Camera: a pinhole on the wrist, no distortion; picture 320 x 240 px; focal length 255.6 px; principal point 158.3 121.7 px. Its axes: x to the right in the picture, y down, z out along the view. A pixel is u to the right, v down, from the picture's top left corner.
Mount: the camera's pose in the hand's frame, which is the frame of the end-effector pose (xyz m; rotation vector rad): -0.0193 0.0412 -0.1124 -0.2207 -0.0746 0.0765
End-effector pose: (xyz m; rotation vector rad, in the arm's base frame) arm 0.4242 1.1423 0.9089 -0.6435 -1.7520 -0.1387
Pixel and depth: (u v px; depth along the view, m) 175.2 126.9 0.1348
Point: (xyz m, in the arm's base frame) 0.4471 1.2045 0.8658
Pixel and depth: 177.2 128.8 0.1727
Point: 0.4206 1.2288 0.8532
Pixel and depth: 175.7 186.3 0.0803
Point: 0.4988 1.1848 0.8810
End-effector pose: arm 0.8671 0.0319 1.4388 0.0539 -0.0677 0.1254
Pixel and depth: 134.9 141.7 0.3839
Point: 0.7449 0.1553 1.6913
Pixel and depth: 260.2 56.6 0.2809
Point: 0.9231 0.0715 1.6295
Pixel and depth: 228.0 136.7 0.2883
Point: 0.8739 0.1515 1.6163
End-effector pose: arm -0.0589 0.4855 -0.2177 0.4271 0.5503 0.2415
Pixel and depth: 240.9 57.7 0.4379
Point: 0.2048 0.4393 0.0255
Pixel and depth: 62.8 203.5 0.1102
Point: -0.1372 0.5516 -0.1539
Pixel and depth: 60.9 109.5 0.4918
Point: -0.0751 0.3834 0.2180
